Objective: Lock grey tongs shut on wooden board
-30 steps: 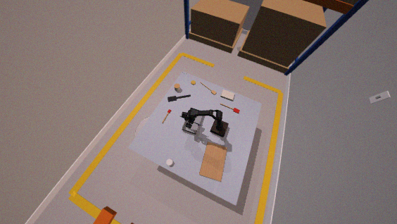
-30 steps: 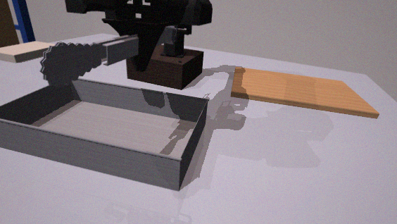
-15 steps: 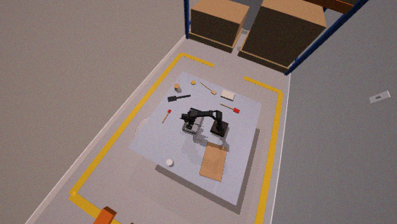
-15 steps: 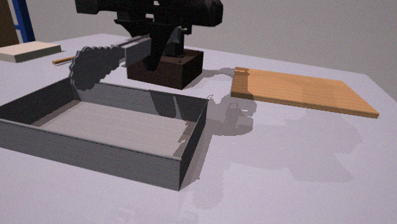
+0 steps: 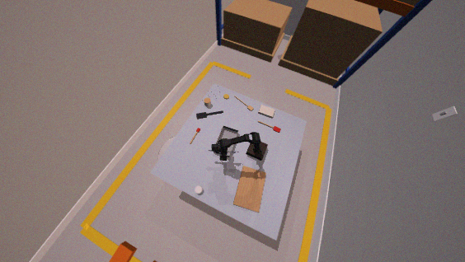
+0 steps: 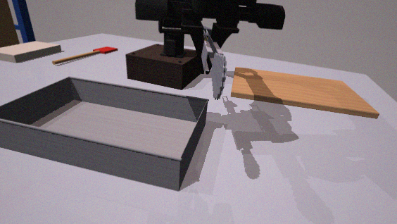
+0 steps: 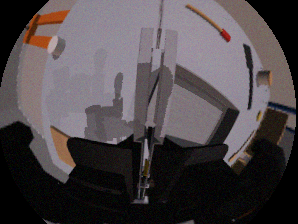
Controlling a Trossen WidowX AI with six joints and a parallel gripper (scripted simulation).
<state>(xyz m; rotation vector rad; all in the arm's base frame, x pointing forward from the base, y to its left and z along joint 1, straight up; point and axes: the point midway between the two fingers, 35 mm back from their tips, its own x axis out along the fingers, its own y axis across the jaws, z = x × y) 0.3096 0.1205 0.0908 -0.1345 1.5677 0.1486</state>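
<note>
The yellow lock piece lies 40 mm above my gripper tip and 20 mm behind it. Round my gripper tip: wooden board 320 mm behind, 240 mm to the left, 120 mm below; then grey roasting tin 150 mm to the right, 100 mm below, 20 mm ahead; then white disc 370 mm to the left, 140 mm ahead, 110 mm below.
</note>
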